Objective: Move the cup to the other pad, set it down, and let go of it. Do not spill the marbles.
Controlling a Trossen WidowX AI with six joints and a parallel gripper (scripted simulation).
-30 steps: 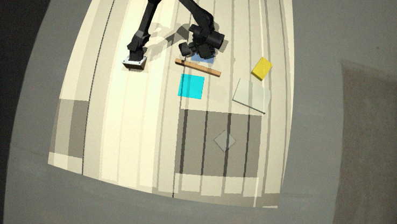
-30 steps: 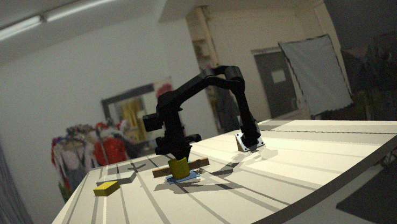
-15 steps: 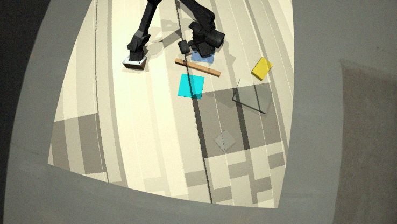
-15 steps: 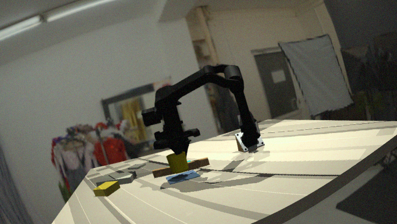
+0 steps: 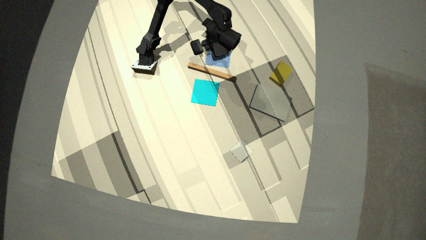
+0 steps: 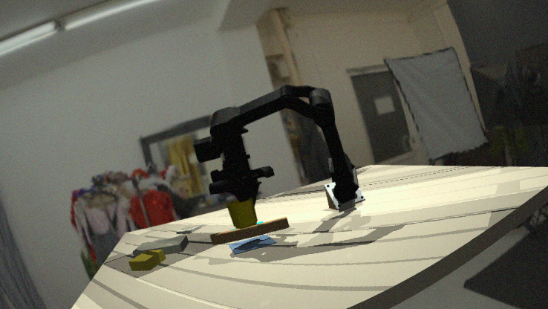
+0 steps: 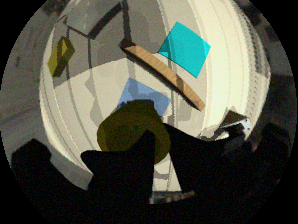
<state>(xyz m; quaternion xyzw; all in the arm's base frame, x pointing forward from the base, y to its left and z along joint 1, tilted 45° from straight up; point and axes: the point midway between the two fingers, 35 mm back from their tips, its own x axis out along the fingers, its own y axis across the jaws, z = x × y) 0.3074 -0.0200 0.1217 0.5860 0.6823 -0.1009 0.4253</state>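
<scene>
My gripper tip is now 10 mm past the teal pad, 180 mm to the left of it and 100 mm above it. The rest, counted from my gripper tip: blue pad: 30 mm ahead, 20 mm to the left, 100 mm below; cup: 20 mm ahead, 10 mm to the left; wooden bar: 10 mm ahead, 80 mm to the right, 80 mm below.
</scene>
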